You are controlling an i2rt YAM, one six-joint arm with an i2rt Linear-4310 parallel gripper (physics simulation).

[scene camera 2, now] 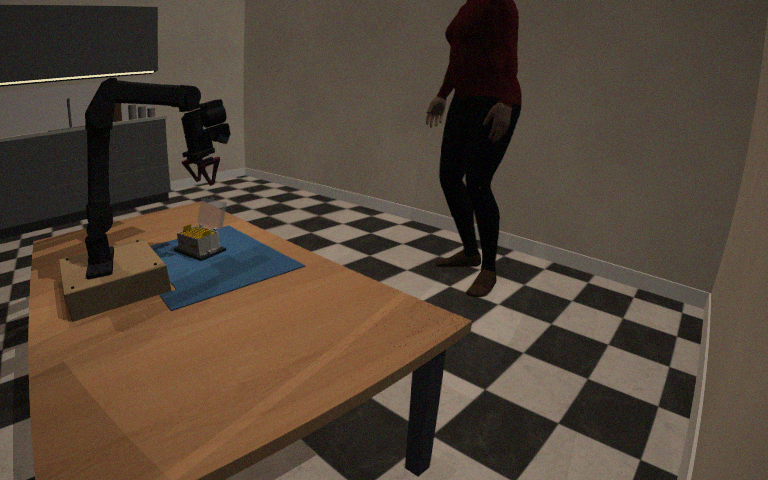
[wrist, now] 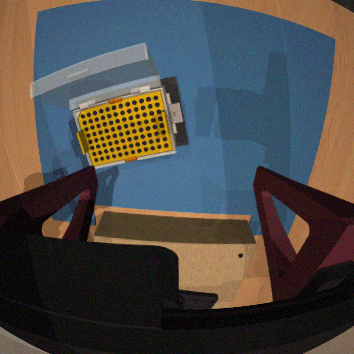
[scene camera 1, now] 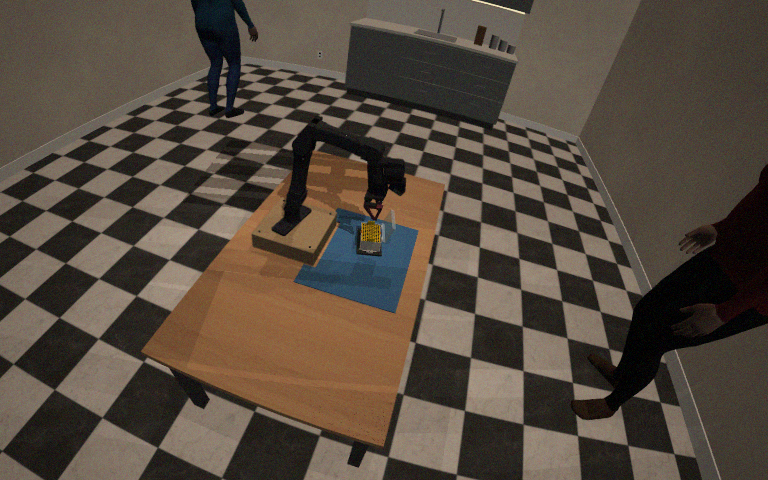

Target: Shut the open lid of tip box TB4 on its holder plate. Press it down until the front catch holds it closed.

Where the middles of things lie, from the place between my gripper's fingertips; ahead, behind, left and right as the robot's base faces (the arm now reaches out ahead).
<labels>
The clear lid (wrist: pixel 129 69) lies 110 mm below my hand, 90 mm to the left of it and 30 mm ahead of it.
</labels>
